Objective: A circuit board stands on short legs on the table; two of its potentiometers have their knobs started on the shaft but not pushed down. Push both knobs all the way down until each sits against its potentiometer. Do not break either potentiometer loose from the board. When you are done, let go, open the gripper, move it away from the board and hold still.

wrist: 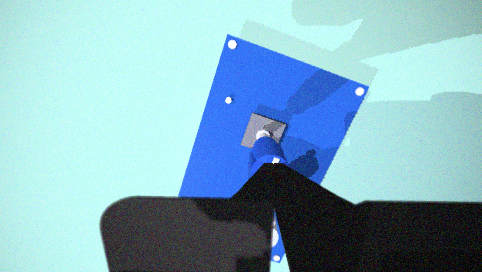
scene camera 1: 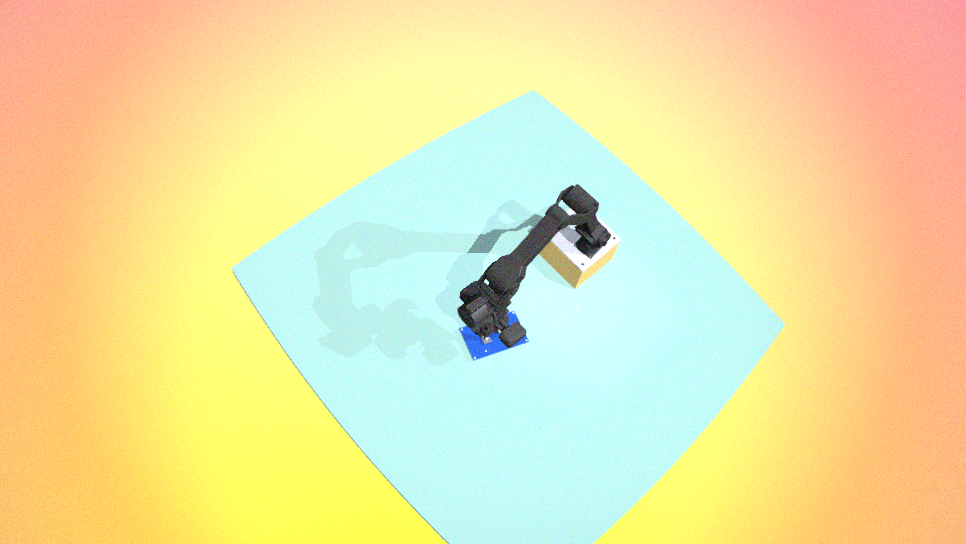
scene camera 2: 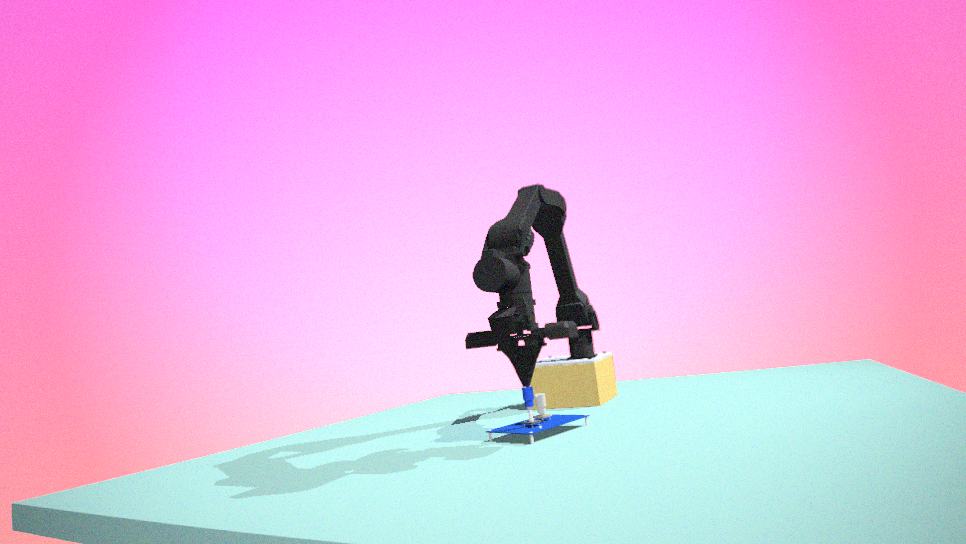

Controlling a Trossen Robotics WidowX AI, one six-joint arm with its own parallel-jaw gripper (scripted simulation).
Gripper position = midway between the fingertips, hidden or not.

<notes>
My gripper (scene camera 2: 526, 387) is shut and holds nothing. I also see a blue knob (wrist: 265, 150).
My gripper is seen too in the wrist view (wrist: 272, 172) and in scene camera 1 (scene camera 1: 488, 329).
</notes>
